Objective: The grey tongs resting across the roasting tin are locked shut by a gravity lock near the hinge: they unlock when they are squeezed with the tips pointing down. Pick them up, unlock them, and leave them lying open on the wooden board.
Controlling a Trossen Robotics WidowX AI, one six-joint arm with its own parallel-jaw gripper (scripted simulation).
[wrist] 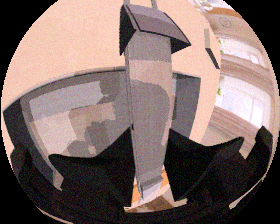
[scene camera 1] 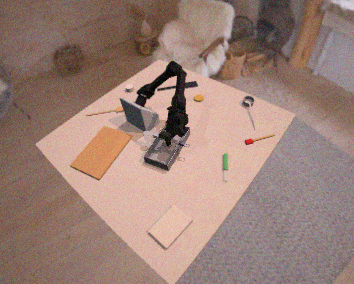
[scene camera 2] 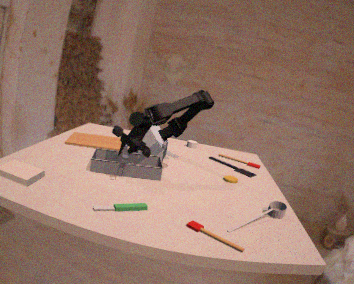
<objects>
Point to a pale block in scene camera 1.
At 171,225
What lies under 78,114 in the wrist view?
A grey roasting tin.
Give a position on an orange wooden board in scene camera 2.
At 94,141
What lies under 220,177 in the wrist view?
My gripper.
</objects>
